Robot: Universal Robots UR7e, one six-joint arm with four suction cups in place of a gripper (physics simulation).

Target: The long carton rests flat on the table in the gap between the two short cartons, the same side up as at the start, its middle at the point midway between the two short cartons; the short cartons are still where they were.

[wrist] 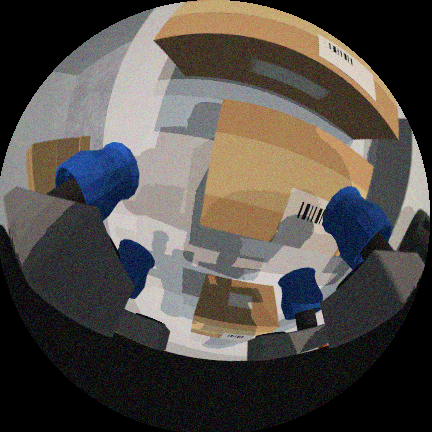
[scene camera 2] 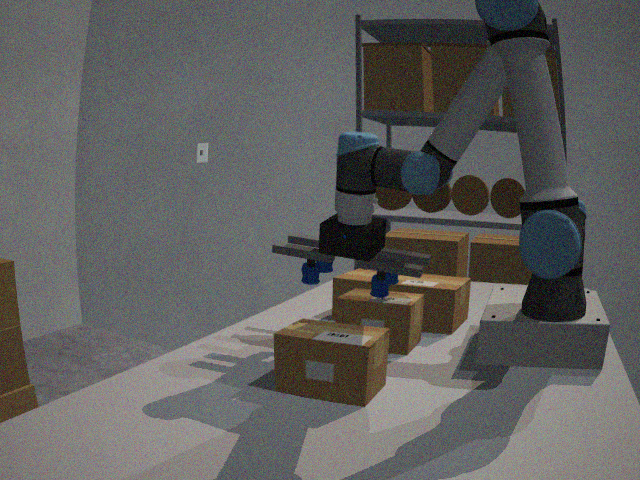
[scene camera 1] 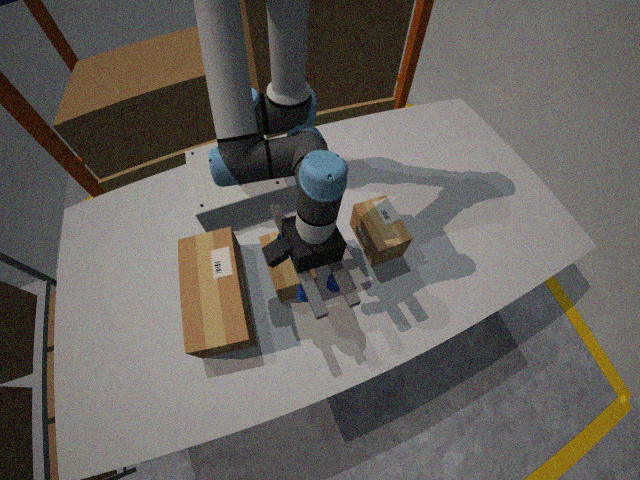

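Seen in the pictures: hand, tool point: [wrist: 227,241] [scene camera 2: 350,281]; arm's base, link origin: [scene camera 2: 553,311].
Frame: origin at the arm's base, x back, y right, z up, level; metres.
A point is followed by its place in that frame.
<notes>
The long carton [scene camera 1: 214,297] {x -0.419, y 0.196, z 0.010 m} [scene camera 2: 452,304] {x -0.245, y 0.111, z -0.024 m} [wrist: 225,55] {x -0.468, y 0.137, z -0.032 m} lies flat on the table [scene camera 1: 129,403] {x -0.577, y 0.520, z -0.094 m} [scene camera 2: 77,439] {x -0.598, y -0.670, z -0.094 m}, label up, left of both short cartons in scene camera 1. One short carton [scene camera 1: 285,279] {x -0.436, y 0.021, z 0.009 m} [scene camera 2: 412,330] {x -0.302, y -0.033, z -0.048 m} [wrist: 260,160] {x -0.421, y 0.009, z 0.009 m} stands beside it, across a narrow gap, partly hidden by the gripper in scene camera 1. The other short carton [scene camera 1: 379,237] {x -0.419, y -0.244, z 0.009 m} [scene camera 2: 292,361] {x -0.424, y -0.327, z -0.034 m} [wrist: 267,305] {x -0.319, y -0.225, z -0.038 m} stands farther right. My gripper [scene camera 1: 316,287] [scene camera 2: 351,276] {x -0.433, y -0.040, z 0.043 m} [wrist: 222,240] {x -0.433, y -0.040, z 0.043 m} is open, holding no carton; its blue cups hang above the table around the nearer short carton and the space between the short cartons.
The arm's pedestal [scene camera 1: 253,204] {x -0.158, y 0.032, z -0.036 m} [scene camera 2: 542,343] {x -0.020, y -0.082, z -0.045 m} stands behind the cartons in scene camera 1. A shelf rack [scene camera 2: 357,77] with boxes stands beyond the table's far end. More cartons [scene camera 2: 10,330] are stacked off the table at the left of scene camera 2.
</notes>
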